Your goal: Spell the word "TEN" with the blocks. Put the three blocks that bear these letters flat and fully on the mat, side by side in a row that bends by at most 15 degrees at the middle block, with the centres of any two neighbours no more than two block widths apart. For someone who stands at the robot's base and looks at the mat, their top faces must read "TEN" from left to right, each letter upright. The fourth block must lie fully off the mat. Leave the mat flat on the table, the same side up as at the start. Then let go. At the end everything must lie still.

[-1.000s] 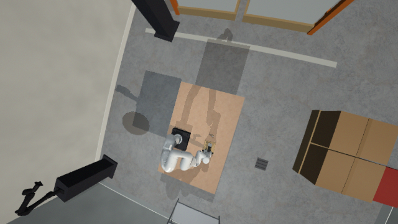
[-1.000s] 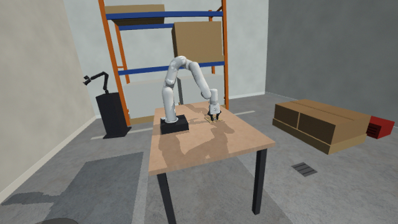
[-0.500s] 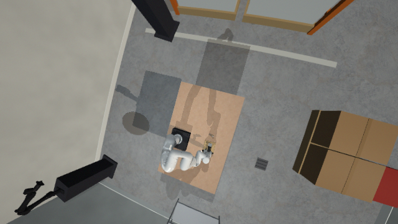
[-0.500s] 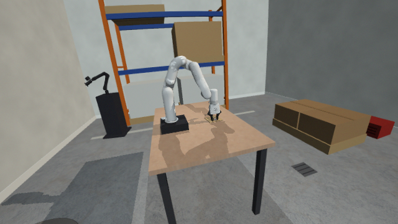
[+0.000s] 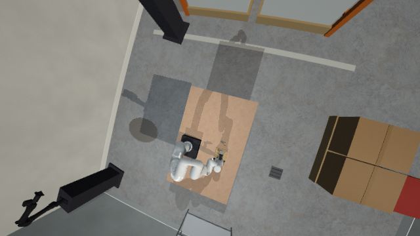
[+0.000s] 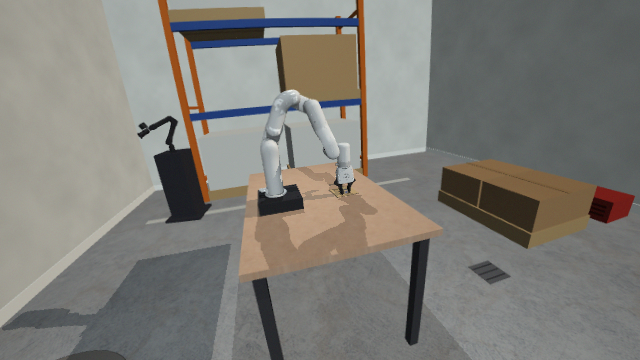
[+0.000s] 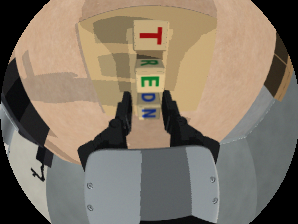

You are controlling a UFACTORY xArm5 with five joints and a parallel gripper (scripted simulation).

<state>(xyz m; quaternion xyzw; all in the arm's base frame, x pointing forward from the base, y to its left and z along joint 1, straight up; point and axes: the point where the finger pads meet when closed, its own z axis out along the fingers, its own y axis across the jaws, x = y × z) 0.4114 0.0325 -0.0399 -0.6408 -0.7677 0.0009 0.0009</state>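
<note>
Right now the tan mat is 4 cm to the left of my hand and 2 cm below it.
</note>
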